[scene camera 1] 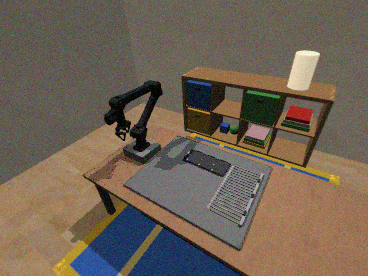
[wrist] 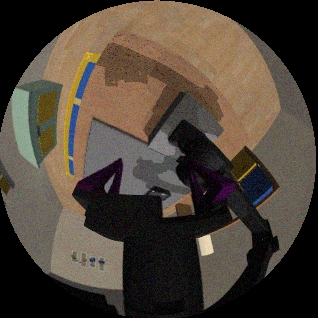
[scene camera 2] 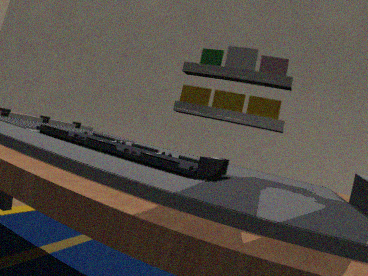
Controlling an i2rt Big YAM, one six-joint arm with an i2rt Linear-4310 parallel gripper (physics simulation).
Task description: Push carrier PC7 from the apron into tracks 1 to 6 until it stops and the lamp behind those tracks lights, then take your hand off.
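Where they show: gripper, between the fingertips: (scene camera 1: pixel 125 136) (wrist: pixel 154 161); arm's base, origin of its link: (scene camera 1: pixel 141 146) (wrist: pixel 187 137).
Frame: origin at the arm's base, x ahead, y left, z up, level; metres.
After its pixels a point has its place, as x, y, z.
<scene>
The carrier PC7 (scene camera 1: pixel 207 163) @(0.520, 0.110, -0.038) (scene camera 2: pixel 120 150) @(0.474, 0.193, -0.038), a long dark plate, lies flat on the grey board (scene camera 1: pixel 170 192) @(0.427, -0.228, -0.049); its right end is close to the left ends of the rearmost tracks in scene camera 1. Whether they touch, I cannot tell. In the wrist view part of the carrier (wrist: pixel 159 191) @(0.342, 0.106, -0.025) shows beyond the gripper body. The light ribbed tracks (scene camera 1: pixel 234 192) @(0.774, -0.034, -0.050) have small dark blocks at their right ends; track numbers are unreadable and I see no lit lamp. My gripper (scene camera 1: pixel 122 135) @(0.012, -0.131, 0.184) (wrist: pixel 154 161) @(0.012, -0.131, 0.184) is open and empty, high above the board's left side near the arm base, well away from the carrier.
The arm base (scene camera 1: pixel 142 151) @(0.050, -0.048, 0.006) stands at the board's left corner. A wooden shelf unit (scene camera 1: pixel 240 80) with coloured boxes stands behind the table, a white cylinder (scene camera 1: pixel 303 70) on top. Wall shelves (scene camera 2: pixel 235 75) (scene camera 2: pixel 230 118) show in scene camera 2.
</scene>
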